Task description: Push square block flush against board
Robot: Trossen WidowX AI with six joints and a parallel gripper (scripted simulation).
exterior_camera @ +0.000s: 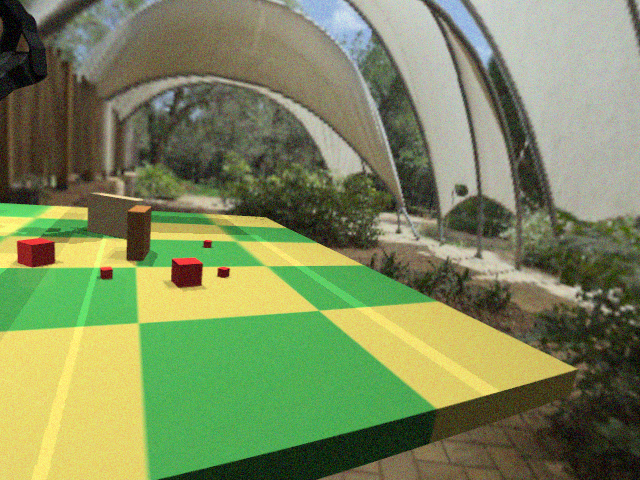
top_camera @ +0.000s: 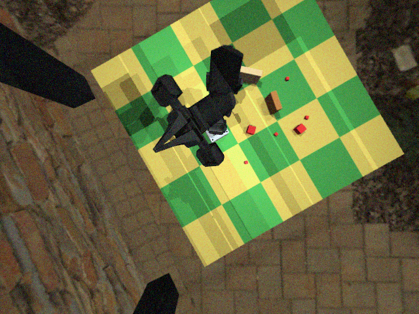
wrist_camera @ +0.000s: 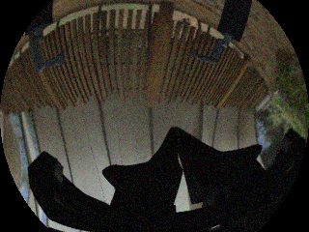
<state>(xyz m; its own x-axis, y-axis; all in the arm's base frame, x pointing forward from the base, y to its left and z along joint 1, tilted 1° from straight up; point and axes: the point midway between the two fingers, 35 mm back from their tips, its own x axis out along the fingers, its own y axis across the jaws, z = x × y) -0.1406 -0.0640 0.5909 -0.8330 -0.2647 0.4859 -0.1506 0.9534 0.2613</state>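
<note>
My gripper tip is now 640 mm above the board, 450 mm short of it and 270 mm to the right of it. From my gripper tip the other things lie so: square block 640 mm below, 520 mm ahead, 70 mm to the left.
</note>
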